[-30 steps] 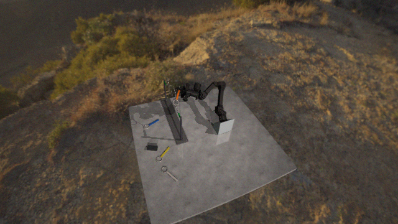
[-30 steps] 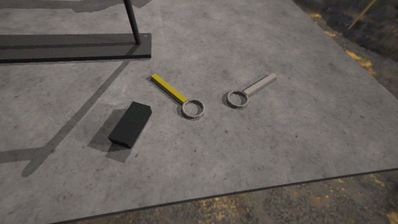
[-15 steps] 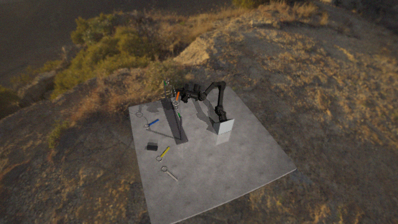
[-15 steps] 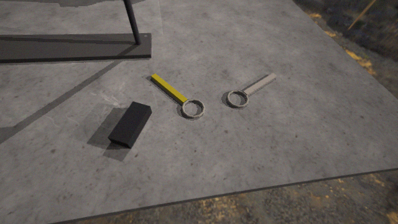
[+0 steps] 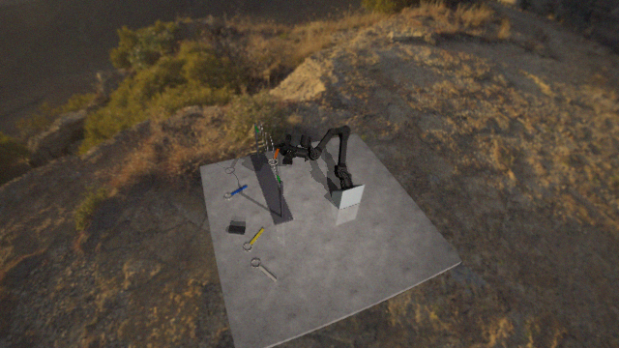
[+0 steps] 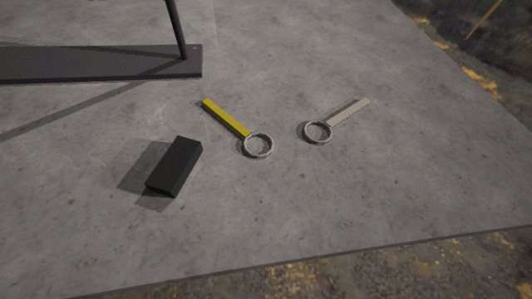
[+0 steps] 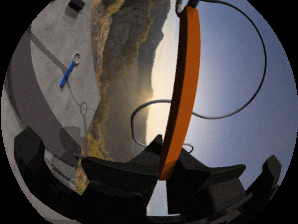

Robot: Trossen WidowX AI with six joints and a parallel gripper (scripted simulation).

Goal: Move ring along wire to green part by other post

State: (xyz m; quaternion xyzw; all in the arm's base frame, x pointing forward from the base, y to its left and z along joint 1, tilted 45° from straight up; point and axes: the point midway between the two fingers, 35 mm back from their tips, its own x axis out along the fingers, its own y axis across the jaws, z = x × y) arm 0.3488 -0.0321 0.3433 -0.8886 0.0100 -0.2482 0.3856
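Right now my gripper tip is 10 mm short of the orange-handled ring and 100 mm to the right of it. The rest, counted from my gripper tip: black block (310 mm ahead, 290 mm to the left, 320 mm below); then blue-handled ring (280 mm ahead, 10 mm to the right, 320 mm below); then yellow-handled ring (240 mm ahead, 390 mm to the left, 320 mm below).
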